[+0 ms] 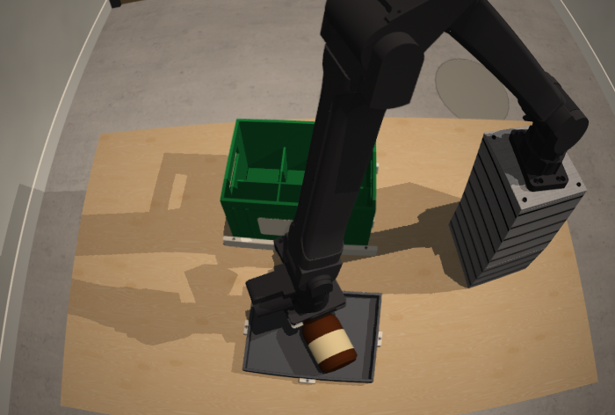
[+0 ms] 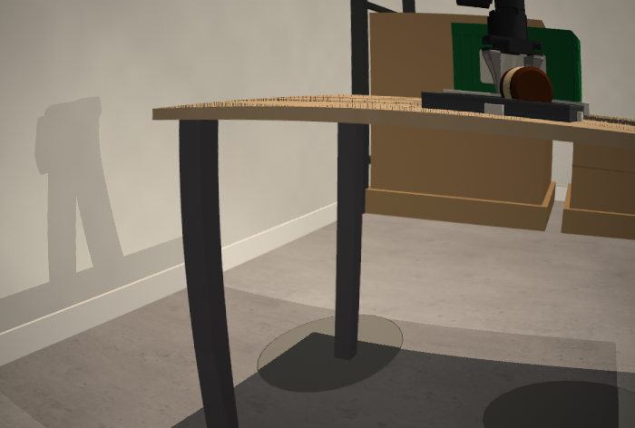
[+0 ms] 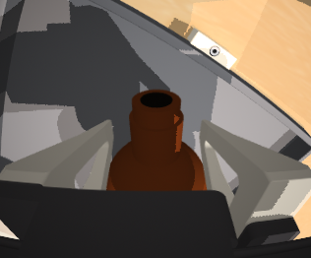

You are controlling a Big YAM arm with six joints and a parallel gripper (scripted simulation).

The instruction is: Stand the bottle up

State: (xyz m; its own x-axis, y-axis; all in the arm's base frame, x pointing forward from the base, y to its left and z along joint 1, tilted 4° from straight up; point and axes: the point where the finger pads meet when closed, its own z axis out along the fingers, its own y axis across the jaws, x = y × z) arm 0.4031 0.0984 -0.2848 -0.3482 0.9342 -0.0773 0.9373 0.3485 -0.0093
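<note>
The brown bottle lies 20 mm behind my hand and 50 mm to the left of it. From my hand the other things lie so: dark tray (40 mm to the left, 30 mm below); then green crate (250 mm to the right, 40 mm above).
</note>
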